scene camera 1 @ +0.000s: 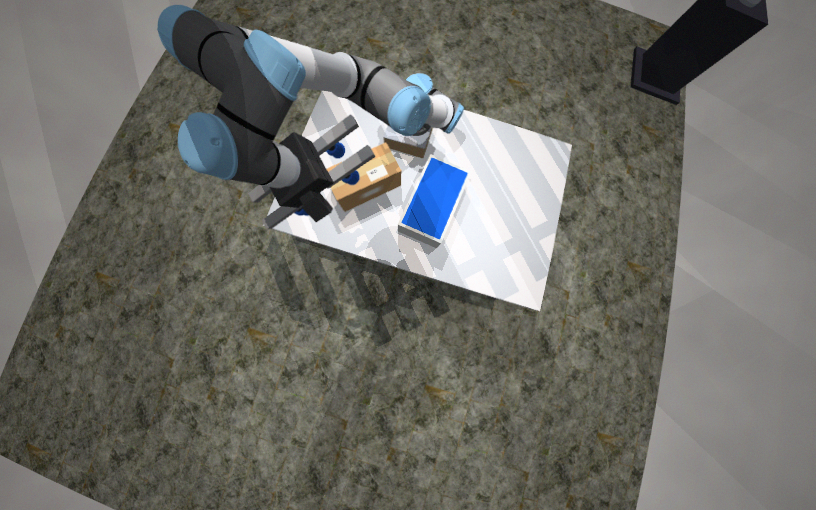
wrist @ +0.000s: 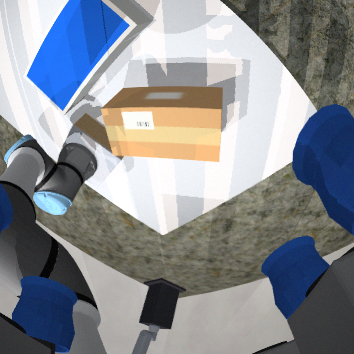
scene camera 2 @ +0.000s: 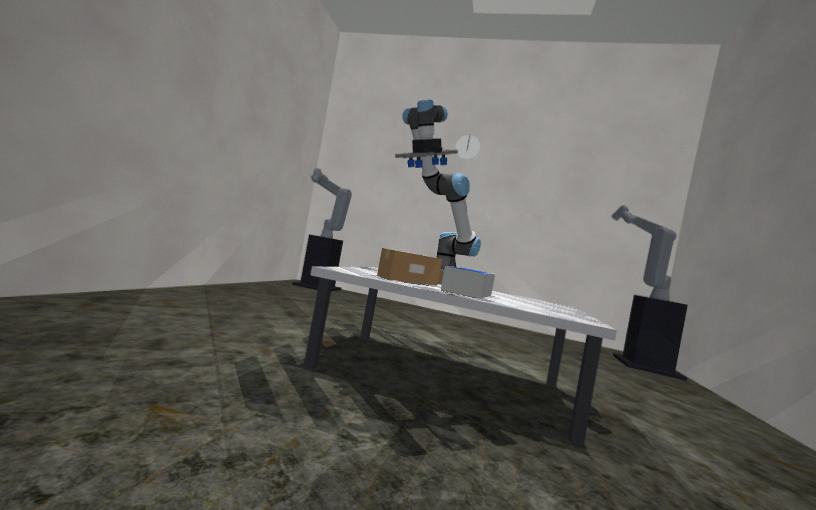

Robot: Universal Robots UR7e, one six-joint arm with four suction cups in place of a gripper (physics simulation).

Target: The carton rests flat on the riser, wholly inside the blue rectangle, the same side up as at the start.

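Places are measured from the arm's base along level axes (x ahead, y left, z up), in centimetres.
Pixels of known places: hand at its tool point: [wrist: 158, 245] [scene camera 2: 427, 165]; arm's base at its link origin: [wrist: 78, 159].
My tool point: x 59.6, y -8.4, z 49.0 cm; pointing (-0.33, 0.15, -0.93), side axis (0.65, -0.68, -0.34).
Note:
Ahead of a thing's pixels: the offset from my tool point to its middle. "pt": to the spot under its first point.
The brown carton @[dx -24.9, dy -5.5, dz -50.4 cm] [scene camera 1: 368, 193] [scene camera 2: 398, 268] [wrist: 170, 135] rests flat on the table, beside the riser and apart from it. A white label and a pale tape strip show on its top. The light grey riser @[dx -24.5, dy +27.9, dz -51.9 cm] [scene camera 1: 419, 235] [scene camera 2: 467, 283] [wrist: 142, 21] stands on the table with the blue rectangle @[pt dx -24.0, dy +28.5, dz -45.9 cm] [scene camera 1: 436, 198] [wrist: 80, 47] on its top; nothing rests on the rectangle. My gripper [scene camera 1: 317, 180] [scene camera 2: 427, 161] is open, with no object on its cups, high above the table. In the wrist view, blue cups [wrist: 46, 310] show near the edges, away from the carton.
The white table [scene camera 1: 505, 210] [scene camera 2: 541, 318] [wrist: 165, 215] bears a brown-sided block [scene camera 1: 408, 146] [wrist: 87, 125] at the arm's base, near the carton. Black pedestals [scene camera 2: 324, 258] [scene camera 2: 654, 330] with grey arms stand beyond the table. A round clock [scene camera 2: 467, 146] shows on the wall.

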